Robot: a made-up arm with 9 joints.
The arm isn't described. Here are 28 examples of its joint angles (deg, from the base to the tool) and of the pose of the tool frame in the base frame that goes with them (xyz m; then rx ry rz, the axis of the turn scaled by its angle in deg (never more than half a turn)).
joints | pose
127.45 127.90 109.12 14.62 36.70 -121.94 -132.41 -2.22 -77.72 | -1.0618 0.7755 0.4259 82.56 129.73 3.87
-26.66 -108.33 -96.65 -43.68 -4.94 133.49 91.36 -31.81 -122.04 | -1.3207 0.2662 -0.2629 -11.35 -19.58 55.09
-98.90 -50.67 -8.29 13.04 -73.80 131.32 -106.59 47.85 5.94 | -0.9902 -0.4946 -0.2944 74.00 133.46 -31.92
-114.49 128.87 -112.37 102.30 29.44 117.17 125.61 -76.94 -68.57 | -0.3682 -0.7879 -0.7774 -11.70 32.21 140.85
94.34 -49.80 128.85 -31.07 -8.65 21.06 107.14 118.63 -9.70 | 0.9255 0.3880 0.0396 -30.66 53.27 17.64
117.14 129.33 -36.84 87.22 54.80 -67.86 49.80 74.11 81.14 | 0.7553 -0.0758 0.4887 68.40 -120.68 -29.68
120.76 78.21 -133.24 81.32 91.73 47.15 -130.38 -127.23 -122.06 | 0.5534 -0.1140 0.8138 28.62 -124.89 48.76
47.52 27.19 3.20 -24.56 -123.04 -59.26 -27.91 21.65 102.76 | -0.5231 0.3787 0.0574 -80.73 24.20 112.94
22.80 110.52 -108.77 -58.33 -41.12 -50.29 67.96 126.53 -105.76 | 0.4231 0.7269 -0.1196 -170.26 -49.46 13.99
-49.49 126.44 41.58 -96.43 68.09 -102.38 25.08 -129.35 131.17 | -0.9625 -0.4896 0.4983 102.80 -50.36 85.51
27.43 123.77 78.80 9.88 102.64 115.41 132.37 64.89 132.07 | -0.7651 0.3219 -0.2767 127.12 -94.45 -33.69
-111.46 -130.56 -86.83 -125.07 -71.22 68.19 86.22 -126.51 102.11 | -0.9773 -0.0888 -0.5793 -84.38 145.25 10.18
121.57 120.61 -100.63 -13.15 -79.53 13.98 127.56 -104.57 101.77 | 0.2922 -0.3295 1.1638 -12.39 26.12 -158.71
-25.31 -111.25 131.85 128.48 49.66 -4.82 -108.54 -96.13 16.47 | 0.3751 -1.0702 0.6104 127.76 -71.53 98.36
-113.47 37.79 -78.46 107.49 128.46 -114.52 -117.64 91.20 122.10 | 1.1860 0.0993 0.1064 82.68 -130.65 67.69
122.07 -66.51 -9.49 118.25 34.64 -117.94 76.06 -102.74 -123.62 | -1.2534 -0.4415 0.1958 -110.46 -6.48 112.54
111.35 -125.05 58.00 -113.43 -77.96 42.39 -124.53 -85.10 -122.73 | 0.3284 0.2720 0.0181 99.06 39.29 -24.97
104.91 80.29 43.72 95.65 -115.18 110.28 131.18 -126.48 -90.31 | -0.6282 -0.1209 -0.5443 -58.56 -40.78 43.26
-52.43 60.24 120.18 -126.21 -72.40 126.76 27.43 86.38 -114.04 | -0.2749 0.8302 -0.7411 153.16 4.51 -45.71
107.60 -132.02 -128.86 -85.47 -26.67 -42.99 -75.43 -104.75 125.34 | -1.1030 0.5237 0.6652 -23.13 68.13 -20.53
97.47 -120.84 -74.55 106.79 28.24 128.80 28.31 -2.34 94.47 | -1.3654 0.1313 -0.0558 118.87 -74.86 59.36
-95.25 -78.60 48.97 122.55 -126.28 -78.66 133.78 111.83 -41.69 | -0.3739 0.3326 -0.3387 -88.83 -87.88 3.11
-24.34 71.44 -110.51 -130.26 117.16 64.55 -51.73 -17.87 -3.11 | 0.4518 0.2192 0.0033 -153.73 6.64 85.26
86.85 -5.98 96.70 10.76 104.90 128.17 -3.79 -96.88 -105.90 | 0.0427 0.5194 0.4100 -69.22 81.85 -17.65
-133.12 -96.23 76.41 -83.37 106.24 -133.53 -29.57 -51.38 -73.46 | 0.5816 0.6086 0.7338 -99.79 -98.93 -47.52
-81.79 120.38 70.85 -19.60 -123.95 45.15 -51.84 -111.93 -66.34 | -0.5066 -0.2061 0.4680 63.25 55.57 2.05
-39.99 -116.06 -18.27 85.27 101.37 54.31 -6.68 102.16 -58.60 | -0.5373 0.2814 -0.3818 -3.47 -124.51 70.20
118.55 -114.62 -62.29 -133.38 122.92 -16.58 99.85 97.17 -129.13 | -0.8705 -0.4884 0.4119 35.32 8.81 -120.78
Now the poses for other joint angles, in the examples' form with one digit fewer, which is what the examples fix.
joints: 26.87 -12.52 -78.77 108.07 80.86 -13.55 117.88 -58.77 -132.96
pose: -0.080 -0.991 -0.618 63.4 -114.7 88.7
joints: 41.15 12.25 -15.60 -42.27 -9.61 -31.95 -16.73 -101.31 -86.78
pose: -0.611 -0.089 -0.610 -122.7 -69.2 109.2
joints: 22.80 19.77 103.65 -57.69 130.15 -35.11 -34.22 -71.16 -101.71
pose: 0.329 0.883 0.552 84.3 -47.3 33.3
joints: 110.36 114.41 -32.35 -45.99 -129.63 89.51 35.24 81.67 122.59
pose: 0.413 0.518 -0.019 139.6 -101.9 22.7
